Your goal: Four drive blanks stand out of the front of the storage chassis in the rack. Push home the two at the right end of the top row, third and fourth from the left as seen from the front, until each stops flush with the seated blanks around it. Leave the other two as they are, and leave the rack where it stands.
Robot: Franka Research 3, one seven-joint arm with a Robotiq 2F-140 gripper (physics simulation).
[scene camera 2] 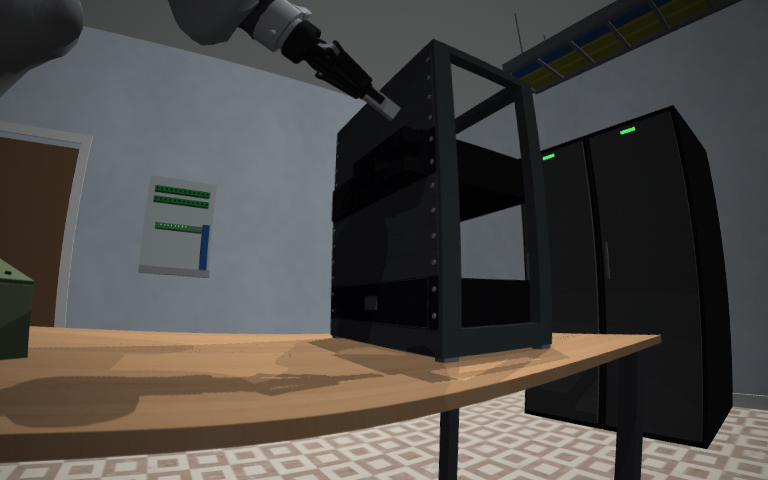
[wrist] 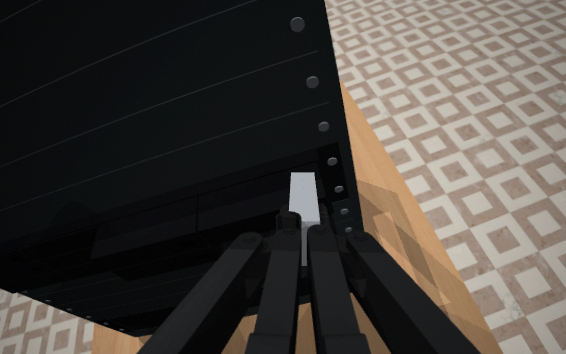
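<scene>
The rack (scene camera 2: 447,237) (wrist: 165,100) stands upright on the table. Its storage chassis (scene camera 2: 343,202) is a black band in the upper half. Dark drive blanks stand out of the chassis front; one (wrist: 240,201) shows left of the fingertips in the wrist view, with another (wrist: 145,227) further left across a seam. They are too dark to tell how far each stands out. My gripper (scene camera 2: 388,108) (wrist: 302,190) is shut and empty, its pale fingertips pointing down at the rack front near the chassis's right end. The tips and fingers hide part of that end; contact cannot be told.
The wooden table (scene camera 2: 226,407) (wrist: 367,145) carries the rack, with a green box (scene camera 2: 14,316) at the far left. A black cabinet (scene camera 2: 640,254) stands behind at the right. A cable tray (scene camera 2: 589,53) hangs overhead. Screw heads line the rack's right front edge.
</scene>
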